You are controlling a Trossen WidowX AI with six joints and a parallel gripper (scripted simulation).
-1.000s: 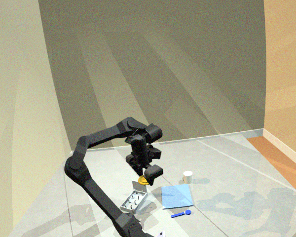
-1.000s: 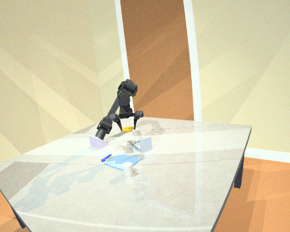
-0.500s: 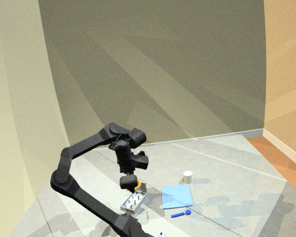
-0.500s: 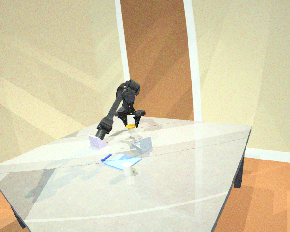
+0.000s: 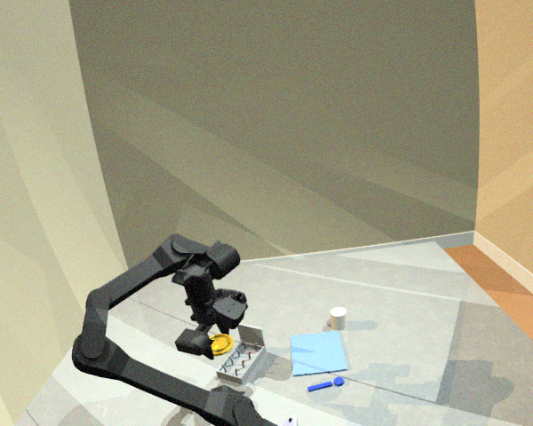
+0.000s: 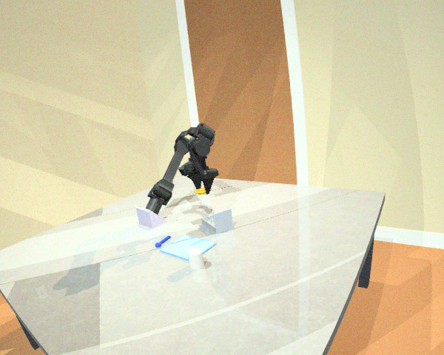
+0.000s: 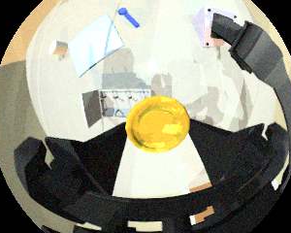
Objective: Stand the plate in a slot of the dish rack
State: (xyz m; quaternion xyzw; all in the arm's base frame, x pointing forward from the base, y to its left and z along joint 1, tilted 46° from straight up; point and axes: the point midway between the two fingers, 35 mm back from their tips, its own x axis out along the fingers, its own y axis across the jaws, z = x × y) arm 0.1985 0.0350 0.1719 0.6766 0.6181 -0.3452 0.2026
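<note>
Right now the grey dish rack is 7 cm ahead of my gripper tip, 2 cm to the right of it and 10 cm below it. From my gripper tip the other things lie so: white cup: 23 cm ahead, 26 cm to the right, 9 cm below; yellow plate: 1 cm above; blue spoon: 1 cm ahead, 24 cm to the right, 12 cm below.
</note>
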